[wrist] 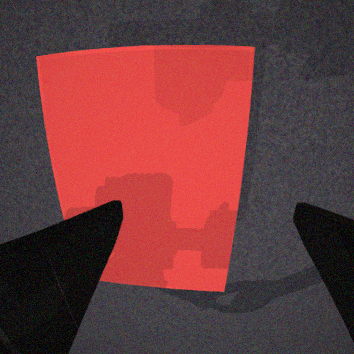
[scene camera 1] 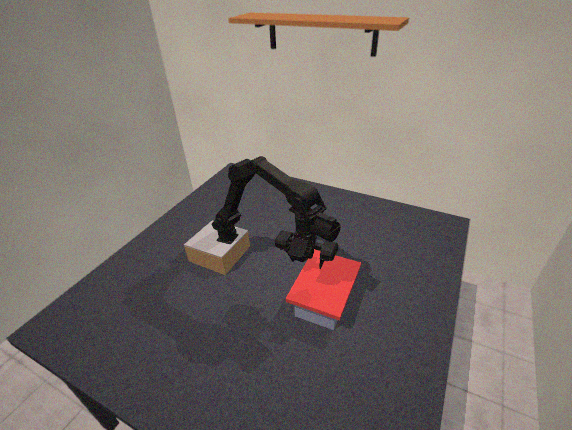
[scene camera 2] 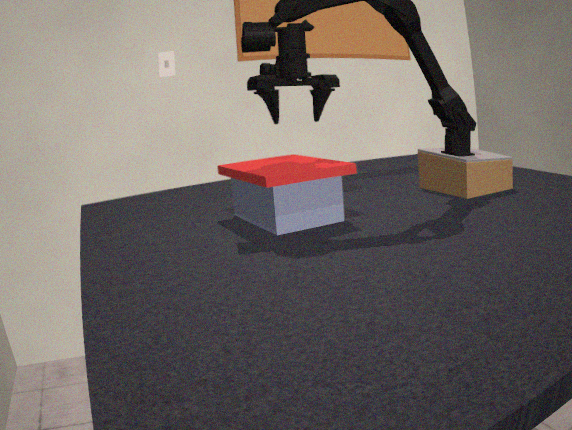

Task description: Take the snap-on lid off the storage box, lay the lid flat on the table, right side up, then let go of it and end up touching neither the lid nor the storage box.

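A flat red lid (scene camera 1: 327, 295) (scene camera 2: 290, 172) (wrist: 125, 125) lies level on the blue-grey storage box (scene camera 1: 314, 317) (scene camera 2: 307, 202), overhanging its walls. The box stands on the dark table. In the wrist view the lid hides the box. My gripper (scene camera 1: 308, 262) (scene camera 2: 296, 121) (wrist: 208, 210) is open and empty, fingers pointing down, and hangs above the lid without touching it. In the wrist view the left finger overlaps the lid's lower left part, while the right finger is over the dark table beyond the lid's right edge.
The arm's base stands on a tan block (scene camera 1: 206, 260) (scene camera 2: 442, 175) with a pale top, to the left of the box in scene camera 1 and to its right in scene camera 2. An orange shelf (scene camera 1: 320, 21) is high on the wall behind the table (scene camera 1: 400, 350) (scene camera 2: 300, 340).
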